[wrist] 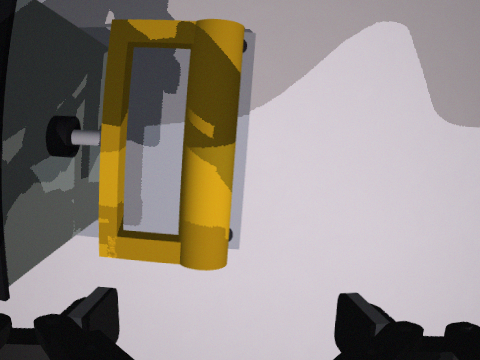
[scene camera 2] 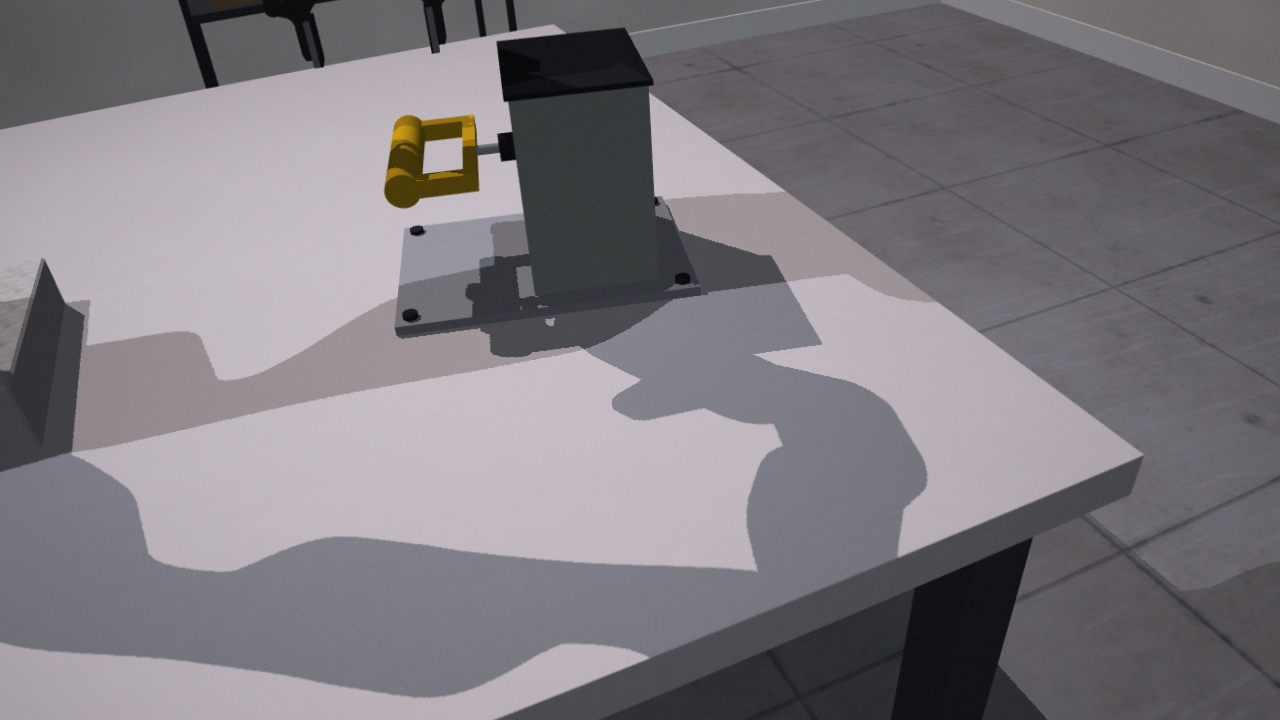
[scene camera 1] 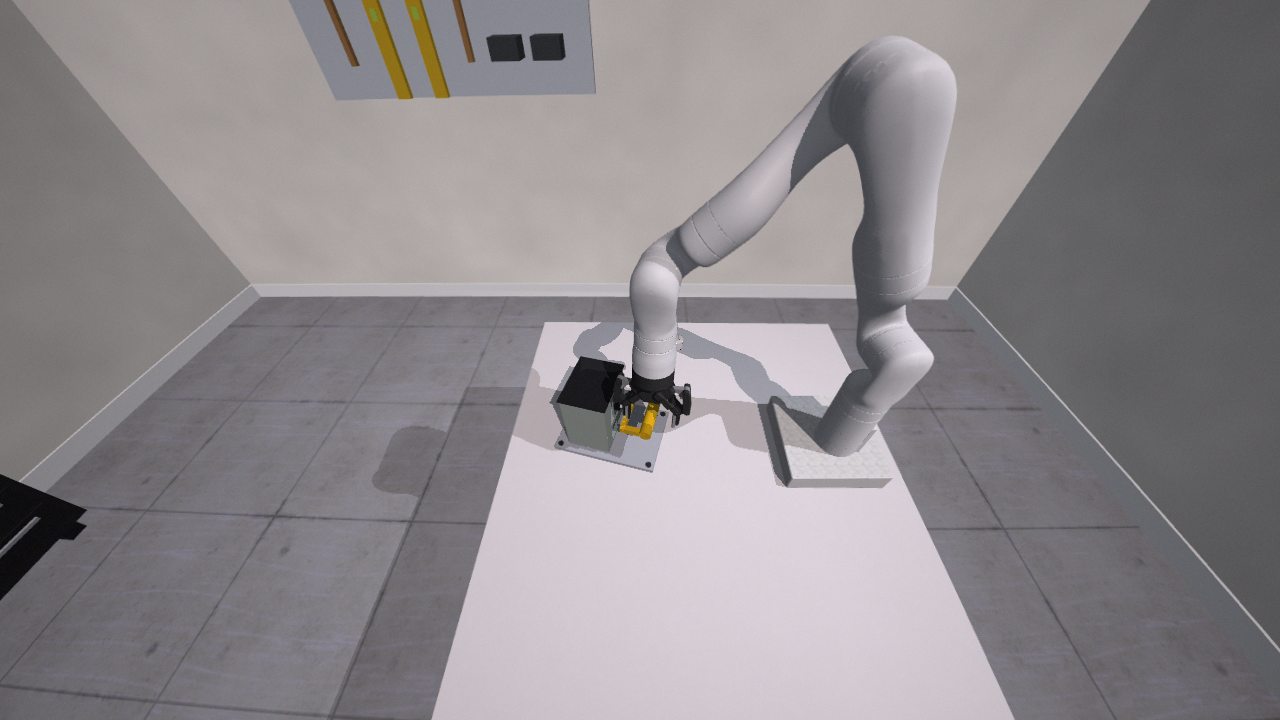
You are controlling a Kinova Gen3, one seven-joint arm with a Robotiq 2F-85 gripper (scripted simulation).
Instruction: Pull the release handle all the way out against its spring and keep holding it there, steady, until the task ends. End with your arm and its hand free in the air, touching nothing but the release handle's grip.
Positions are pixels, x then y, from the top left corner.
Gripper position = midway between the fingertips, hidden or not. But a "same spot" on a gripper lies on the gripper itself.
Labels:
My gripper shows in the wrist view, in scene camera 2 and in scene camera 1 [650, 420]. One and the same spot on my gripper: [scene camera 2: 305, 25] is [wrist: 384, 322].

